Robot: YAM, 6 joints.
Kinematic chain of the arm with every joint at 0, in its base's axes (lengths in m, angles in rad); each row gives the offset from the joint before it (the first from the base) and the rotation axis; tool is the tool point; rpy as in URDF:
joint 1: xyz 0 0 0.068 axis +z
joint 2: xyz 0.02 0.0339 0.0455 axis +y
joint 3: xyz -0.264 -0.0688 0 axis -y
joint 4: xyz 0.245 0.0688 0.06 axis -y
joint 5: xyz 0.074 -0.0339 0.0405 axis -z
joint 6: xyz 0.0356 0 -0.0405 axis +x
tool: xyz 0 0 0 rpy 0 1.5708 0
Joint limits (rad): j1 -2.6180..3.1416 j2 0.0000..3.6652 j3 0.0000..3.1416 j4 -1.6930..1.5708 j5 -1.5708..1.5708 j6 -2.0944..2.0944
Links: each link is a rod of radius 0.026 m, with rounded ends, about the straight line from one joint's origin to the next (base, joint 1, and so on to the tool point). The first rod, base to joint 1, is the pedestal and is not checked.
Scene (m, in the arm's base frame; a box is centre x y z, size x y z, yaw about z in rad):
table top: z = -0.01
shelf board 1: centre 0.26 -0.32 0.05 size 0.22 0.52 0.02 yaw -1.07
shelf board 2: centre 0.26 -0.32 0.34 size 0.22 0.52 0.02 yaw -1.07
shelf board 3: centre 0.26 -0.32 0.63 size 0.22 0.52 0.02 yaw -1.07
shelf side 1: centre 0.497 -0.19 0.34 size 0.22 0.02 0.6 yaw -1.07
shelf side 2: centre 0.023 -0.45 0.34 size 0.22 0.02 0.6 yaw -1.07
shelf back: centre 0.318 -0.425 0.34 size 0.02 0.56 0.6 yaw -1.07
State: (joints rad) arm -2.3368 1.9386 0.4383 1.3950 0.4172 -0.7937
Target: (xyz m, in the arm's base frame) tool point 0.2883 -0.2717 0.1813
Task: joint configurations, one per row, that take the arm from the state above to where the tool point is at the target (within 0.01 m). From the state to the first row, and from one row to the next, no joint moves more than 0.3 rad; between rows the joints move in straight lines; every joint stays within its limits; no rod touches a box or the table.
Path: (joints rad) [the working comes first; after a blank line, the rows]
Joints at the target: -0.7327 2.0086 0.8776 1.3623 0.2593 -0.7937
Straight joint move there: touches shelf side 2.

1: -2.0729 1.7849 0.3506 1.3323 0.4857 -0.6510
2: -1.8089 1.6312 0.2630 1.2695 0.5543 -0.5083
3: -1.5450 1.4775 0.1753 1.2068 0.6228 -0.3657
4: -1.2811 1.3238 0.0877 1.1440 0.6914 -0.2230
5: -1.0171 1.1701 0.0000 1.0813 0.7599 -0.0803
6: -0.9223 1.4496 0.2925 1.1750 0.5930 -0.3181
7: -0.8275 1.7291 0.5851 1.2686 0.4262 -0.5559
8: -0.7327 2.0086 0.8776 1.3623 0.2593 -0.7937

